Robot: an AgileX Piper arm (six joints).
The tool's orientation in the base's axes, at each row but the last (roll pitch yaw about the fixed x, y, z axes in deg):
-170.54, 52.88, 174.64
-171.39, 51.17, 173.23
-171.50, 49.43, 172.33
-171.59, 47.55, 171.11
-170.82, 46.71, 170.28
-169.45, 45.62, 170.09
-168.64, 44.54, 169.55
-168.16, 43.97, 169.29
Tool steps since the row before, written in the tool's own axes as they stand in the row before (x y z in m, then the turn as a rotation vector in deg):
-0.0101, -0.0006, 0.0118, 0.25, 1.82, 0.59
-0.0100, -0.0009, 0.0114, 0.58, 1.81, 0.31
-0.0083, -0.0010, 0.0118, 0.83, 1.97, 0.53
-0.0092, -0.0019, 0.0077, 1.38, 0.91, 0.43
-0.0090, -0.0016, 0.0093, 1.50, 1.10, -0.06
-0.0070, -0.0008, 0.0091, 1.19, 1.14, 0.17
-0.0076, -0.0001, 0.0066, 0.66, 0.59, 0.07
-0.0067, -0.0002, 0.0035, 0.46, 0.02, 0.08
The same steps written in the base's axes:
0.0150, -0.0039, 0.0011, 0.71, 1.64, -0.73
0.0145, -0.0043, 0.0008, 0.29, 1.72, -0.81
0.0137, -0.0046, -0.0012, 0.33, 1.84, -1.16
0.0110, -0.0048, 0.0018, -0.38, 0.91, -1.40
0.0120, -0.0052, 0.0004, -0.75, 1.24, -1.17
0.0106, -0.0043, -0.0012, -0.37, 1.17, -1.11
0.0095, -0.0032, 0.0007, -0.23, 0.62, -0.59
0.0069, -0.0022, 0.0022, -0.27, 0.05, -0.38

